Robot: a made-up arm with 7 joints. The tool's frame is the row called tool. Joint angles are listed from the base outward.
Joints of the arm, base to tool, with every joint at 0 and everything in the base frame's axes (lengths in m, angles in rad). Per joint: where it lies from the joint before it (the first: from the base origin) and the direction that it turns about. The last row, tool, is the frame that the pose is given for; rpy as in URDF.
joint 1: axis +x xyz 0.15 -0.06 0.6
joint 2: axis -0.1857 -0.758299 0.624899 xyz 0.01 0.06 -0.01
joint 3: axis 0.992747 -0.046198 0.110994 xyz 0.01 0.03 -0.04
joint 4: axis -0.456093 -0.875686 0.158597 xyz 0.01 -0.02 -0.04
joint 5: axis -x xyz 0.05 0 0.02
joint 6: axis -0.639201 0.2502 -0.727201 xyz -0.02 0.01 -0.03
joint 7: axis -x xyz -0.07 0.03 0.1
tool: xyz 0 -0.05 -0.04 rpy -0.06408 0.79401 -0.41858
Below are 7 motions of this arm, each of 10 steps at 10 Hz.
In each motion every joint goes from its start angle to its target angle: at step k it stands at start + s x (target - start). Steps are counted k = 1, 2, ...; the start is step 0. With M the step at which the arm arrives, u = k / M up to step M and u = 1 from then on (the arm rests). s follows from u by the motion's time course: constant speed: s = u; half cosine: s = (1 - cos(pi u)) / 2; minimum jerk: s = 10 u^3 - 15 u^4 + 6 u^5.
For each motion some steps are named. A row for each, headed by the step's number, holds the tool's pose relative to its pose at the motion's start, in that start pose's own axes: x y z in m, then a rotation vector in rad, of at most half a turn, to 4 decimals.
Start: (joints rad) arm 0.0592 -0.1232 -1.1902 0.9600 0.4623 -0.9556 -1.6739
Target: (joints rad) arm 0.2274 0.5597 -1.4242 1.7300 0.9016 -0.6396 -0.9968
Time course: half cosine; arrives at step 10
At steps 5, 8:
5: 0.0019 -0.0459 0.0323 -0.7137 -0.5988 -0.8753
8: -0.0201 -0.0563 0.0571 -1.2228 -1.1036 -1.6208

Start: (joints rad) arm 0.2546 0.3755 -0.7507 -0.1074 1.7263 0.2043 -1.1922
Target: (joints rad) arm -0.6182 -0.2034 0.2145 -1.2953 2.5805 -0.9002 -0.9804
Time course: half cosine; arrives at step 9
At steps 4, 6, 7, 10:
4: -0.0344 -0.0310 0.0047 -0.6161 0.7019 0.3781
6: -0.0085 -0.0304 0.0231 -1.0515 1.3109 0.6652
7: 0.0121 -0.0233 0.0224 -1.1853 1.5481 0.7919
10: 0.0324 -0.0156 0.0160 -1.2814 1.7469 0.9167

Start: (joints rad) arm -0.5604 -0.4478 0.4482 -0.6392 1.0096 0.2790 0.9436
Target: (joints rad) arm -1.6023 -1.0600 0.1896 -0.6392 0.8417 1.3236 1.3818
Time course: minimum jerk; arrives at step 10
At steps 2, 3, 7, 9, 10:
2: -0.0015 0.0075 0.0088 -0.0860 0.0727 -0.0906
3: -0.0001 0.0241 0.0252 -0.2468 0.2058 -0.2490
7: 0.1485 0.1505 0.0563 -1.3906 1.1481 -0.9487
9: 0.2035 0.1616 0.0288 -1.6687 1.3968 -0.9846
10: 0.2065 0.1618 0.0269 -1.6840 1.4110 -0.9846

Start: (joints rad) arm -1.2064 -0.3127 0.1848 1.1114 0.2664 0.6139 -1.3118
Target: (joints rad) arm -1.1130 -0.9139 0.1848 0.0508 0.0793 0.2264 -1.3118
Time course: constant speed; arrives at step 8
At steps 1, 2, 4, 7, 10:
1: -0.0118 0.0075 0.0049 0.0720 0.1559 -0.1278
2: -0.0212 0.0170 0.0120 0.1612 0.3039 -0.2533
4: -0.0304 0.0382 0.0317 0.3888 0.5690 -0.4971
7: -0.0201 0.0618 0.0685 0.8412 0.8610 -0.8438
10: -0.0120 0.0646 0.0807 1.0176 0.9216 -0.9539

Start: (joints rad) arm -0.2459 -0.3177 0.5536 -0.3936 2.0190 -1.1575 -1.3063
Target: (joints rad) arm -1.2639 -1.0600 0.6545 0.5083 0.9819 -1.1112 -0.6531
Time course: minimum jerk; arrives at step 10
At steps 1, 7, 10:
1: 0.0005 -0.0008 0.0000 0.0044 -0.0096 -0.0013
7: 0.0302 -0.0810 -0.0060 0.1804 -1.1229 -0.5706
10: 0.0297 -0.0969 -0.0080 0.1484 -1.3374 -0.7837

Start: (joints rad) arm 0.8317 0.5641 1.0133 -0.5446 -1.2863 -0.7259 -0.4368
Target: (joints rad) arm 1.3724 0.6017 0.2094 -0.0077 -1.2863 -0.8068 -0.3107
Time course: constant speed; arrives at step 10
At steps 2, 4, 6, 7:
2: 0.0090 -0.0044 0.0060 -0.1915 0.0907 -0.0003
4: 0.0190 -0.0062 0.0120 -0.3852 0.1750 0.0037
6: 0.0296 -0.0050 0.0174 -0.5806 0.2514 0.0103
7: 0.0351 -0.0034 0.0197 -0.6787 0.2863 0.0140

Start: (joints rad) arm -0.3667 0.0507 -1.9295 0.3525 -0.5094 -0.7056 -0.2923
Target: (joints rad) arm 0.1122 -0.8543 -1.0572 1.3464 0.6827 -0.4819 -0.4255
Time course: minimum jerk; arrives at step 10
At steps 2, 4, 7, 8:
2: 0.0003 -0.0015 0.0007 -0.0379 0.0216 0.0305
4: 0.0008 -0.0050 -0.0018 -0.1864 0.0133 0.1574
7: -0.0122 0.0025 -0.0253 -0.2102 -0.3127 0.2175
8: -0.0176 0.0061 -0.0304 -0.1633 -0.3812 0.1838

